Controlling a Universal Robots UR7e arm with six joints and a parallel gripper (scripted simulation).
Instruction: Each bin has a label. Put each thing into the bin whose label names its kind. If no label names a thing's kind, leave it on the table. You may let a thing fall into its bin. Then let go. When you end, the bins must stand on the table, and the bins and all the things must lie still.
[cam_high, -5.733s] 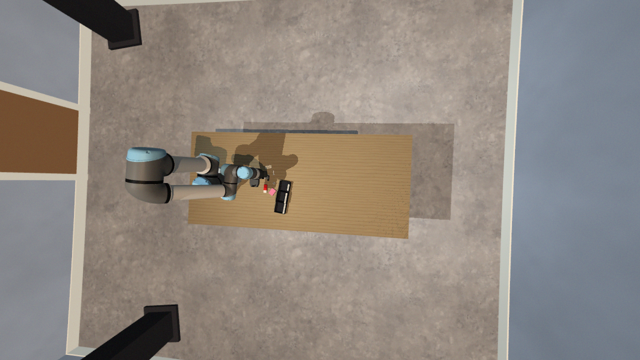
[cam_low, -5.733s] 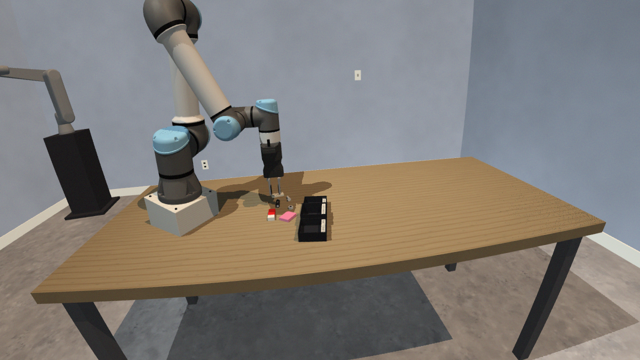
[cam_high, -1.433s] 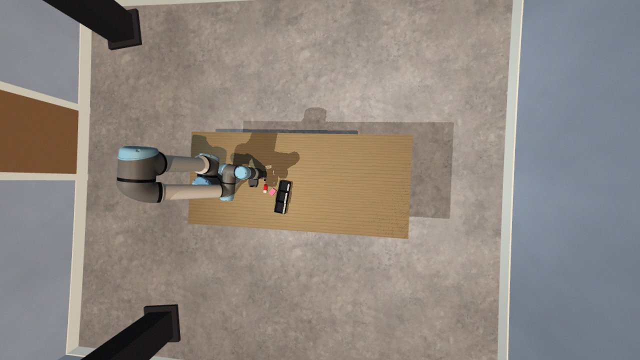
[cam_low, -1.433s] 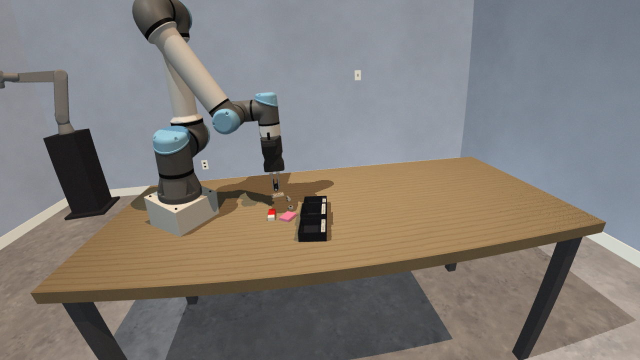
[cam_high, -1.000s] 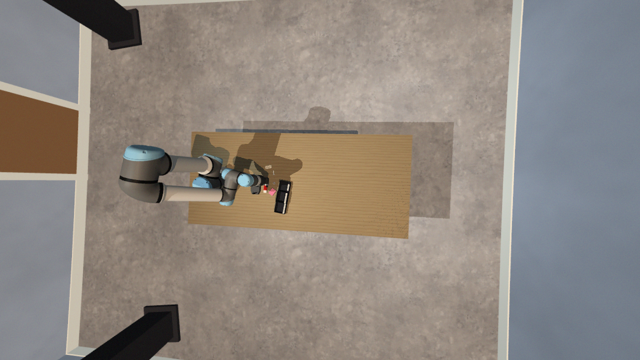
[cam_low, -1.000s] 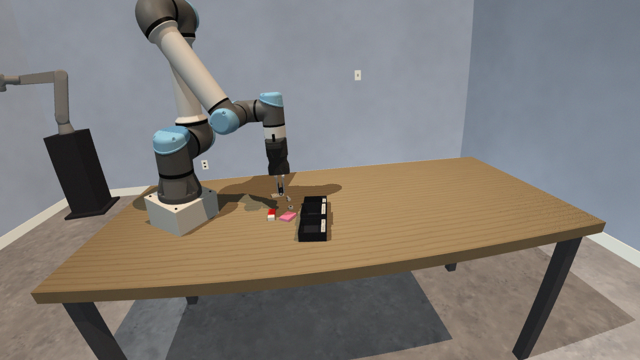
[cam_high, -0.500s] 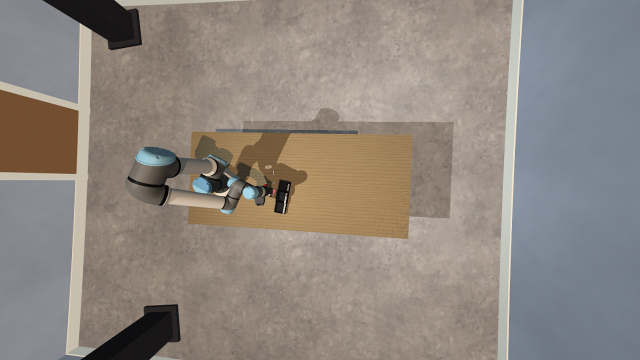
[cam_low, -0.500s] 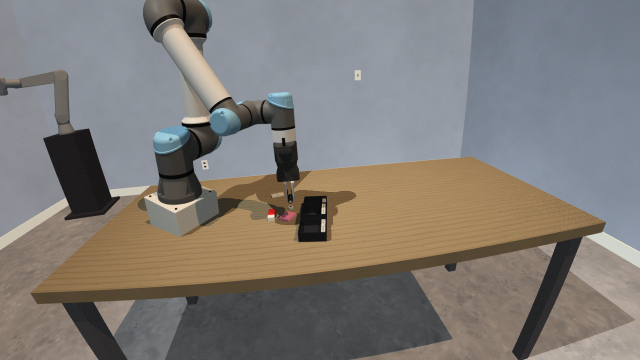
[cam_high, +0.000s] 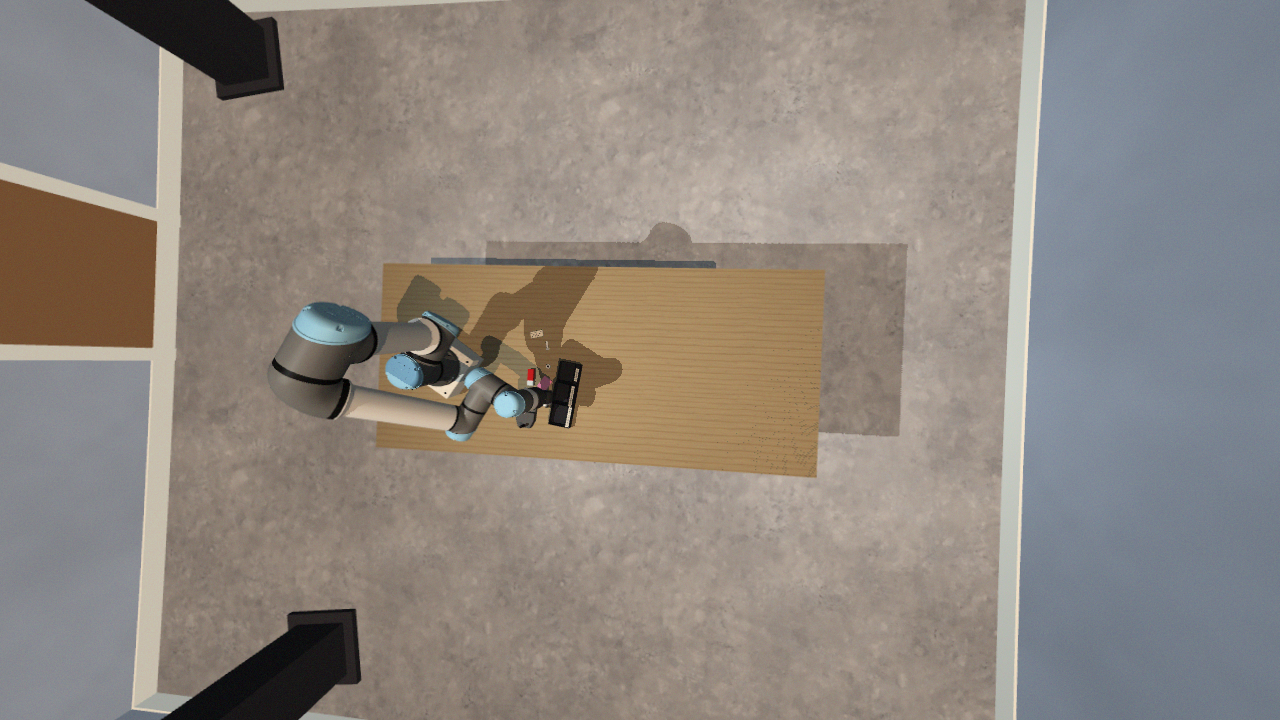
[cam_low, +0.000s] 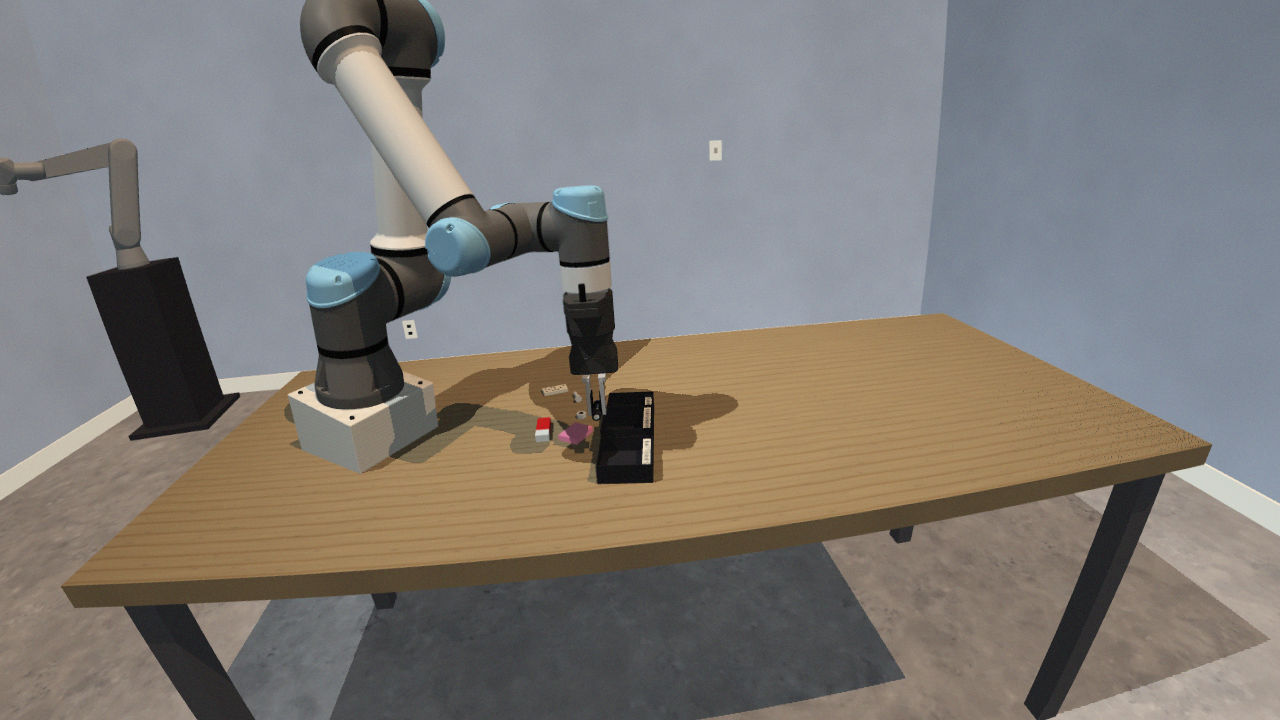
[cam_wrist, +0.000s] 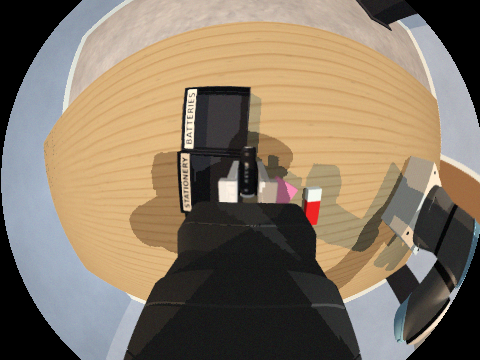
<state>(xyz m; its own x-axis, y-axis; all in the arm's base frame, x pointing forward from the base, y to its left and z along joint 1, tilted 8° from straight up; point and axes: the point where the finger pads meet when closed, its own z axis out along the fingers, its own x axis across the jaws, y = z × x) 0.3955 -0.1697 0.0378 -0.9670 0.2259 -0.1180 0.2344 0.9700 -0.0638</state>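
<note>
Now: hand 8 cm above the pink eraser, 6 cm to the right of it and 3 cm past it. The rest, counted from my hand: black battery 1 cm below; then red block 9 cm to the left, 9 cm behind, 8 cm below; then black bin tray 7 cm below, 5 cm ahead, 2 cm to the left.
</note>
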